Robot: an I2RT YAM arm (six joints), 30 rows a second.
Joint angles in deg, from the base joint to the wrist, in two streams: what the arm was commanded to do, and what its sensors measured. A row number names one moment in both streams.
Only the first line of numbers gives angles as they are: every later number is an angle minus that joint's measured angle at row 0.
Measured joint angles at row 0:
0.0 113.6 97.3 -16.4 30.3 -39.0
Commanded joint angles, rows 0 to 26:
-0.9 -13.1 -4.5 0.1 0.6 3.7
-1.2 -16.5 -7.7 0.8 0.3 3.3
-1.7 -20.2 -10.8 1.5 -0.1 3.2
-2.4 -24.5 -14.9 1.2 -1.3 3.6
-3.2 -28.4 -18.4 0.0 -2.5 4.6
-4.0 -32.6 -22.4 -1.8 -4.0 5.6
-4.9 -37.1 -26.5 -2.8 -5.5 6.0
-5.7 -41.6 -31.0 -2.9 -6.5 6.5
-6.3 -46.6 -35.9 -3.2 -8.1 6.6
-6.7 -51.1 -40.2 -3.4 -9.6 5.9
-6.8 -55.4 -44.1 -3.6 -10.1 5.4
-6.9 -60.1 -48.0 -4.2 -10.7 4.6
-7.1 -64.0 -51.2 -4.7 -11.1 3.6
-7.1 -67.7 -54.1 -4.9 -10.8 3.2
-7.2 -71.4 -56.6 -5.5 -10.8 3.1
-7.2 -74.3 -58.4 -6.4 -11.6 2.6
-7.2 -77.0 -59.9 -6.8 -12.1 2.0
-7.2 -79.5 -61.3 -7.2 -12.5 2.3
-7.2 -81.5 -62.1 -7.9 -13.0 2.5
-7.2 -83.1 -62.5 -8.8 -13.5 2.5
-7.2 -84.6 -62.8 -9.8 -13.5 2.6
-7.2 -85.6 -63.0 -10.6 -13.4 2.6
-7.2 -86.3 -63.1 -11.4 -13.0 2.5
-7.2 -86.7 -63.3 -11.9 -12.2 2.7
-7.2 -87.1 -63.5 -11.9 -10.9 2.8
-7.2 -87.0 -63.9 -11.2 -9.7 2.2
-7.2 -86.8 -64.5 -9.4 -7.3 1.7
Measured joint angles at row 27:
-6.9 -86.8 -63.8 -9.3 -10.7 2.3
